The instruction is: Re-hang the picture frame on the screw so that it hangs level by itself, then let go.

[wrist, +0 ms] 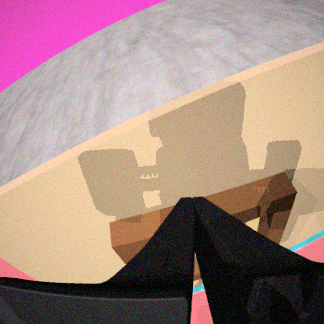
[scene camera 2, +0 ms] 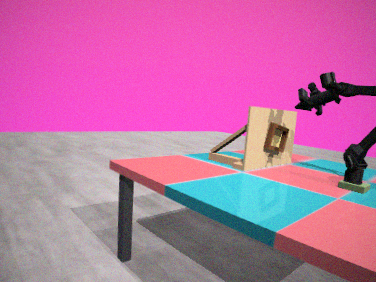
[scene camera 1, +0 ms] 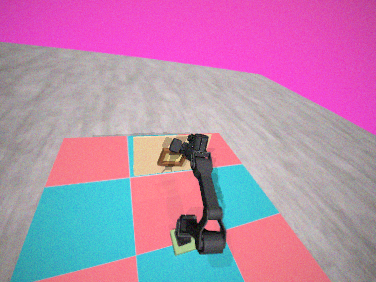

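Where they show: gripper, fingertip midpoint: [wrist: 190, 207] [scene camera 2: 294, 107] [scene camera 1: 183, 145]; arm's base, origin of the base link: [scene camera 2: 353, 182] [scene camera 1: 182, 237].
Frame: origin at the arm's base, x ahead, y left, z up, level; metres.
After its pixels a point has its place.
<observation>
The brown picture frame [scene camera 1: 161, 158] @(x 0.400, y 0.014, z 0.138 m) [scene camera 2: 269, 137] @(x 0.405, y 0.021, z 0.133 m) [wrist: 240, 192] @(x 0.403, y -0.106, z 0.186 m), with a pale yellow centre, is against the front of the upright wooden board [scene camera 1: 145, 155] @(x 0.433, y 0.101, z 0.145 m) [scene camera 2: 256, 140] @(x 0.433, y 0.093, z 0.116 m) [wrist: 50, 220] @(x 0.431, y 0.059, z 0.224 m). It looks a little tilted against the board's top edge, its right side lower. The screw cannot be made out. My gripper [scene camera 2: 297, 106] @(x 0.331, y -0.070, z 0.288 m) [wrist: 190, 207] @(x 0.331, y -0.070, z 0.288 m) is shut and empty, its two tips together. It is in front of the board and near its top-edge height in the second scene view. In the wrist view the fingers cover part of the frame. Whether they touch it is hard to tell; the second scene view shows them apart.
A slanted brace [scene camera 2: 230, 139] @(x 0.569, y 0.115, z 0.102 m) and a wooden foot [scene camera 2: 225, 159] @(x 0.587, y 0.117, z -0.003 m) are behind the board. The board stands on the red and blue checkered table [scene camera 1: 80, 220] @(x 0.217, y 0.439, z -0.025 m) [scene camera 2: 215, 192] @(x 0.302, y 0.536, z -0.025 m). The arm's base sits on a green plate [scene camera 1: 182, 246] @(x -0.037, y 0.014, z 0.001 m) [scene camera 2: 350, 187] @(x -0.003, y 0.050, z -0.013 m). Arm shadows fall across the board.
</observation>
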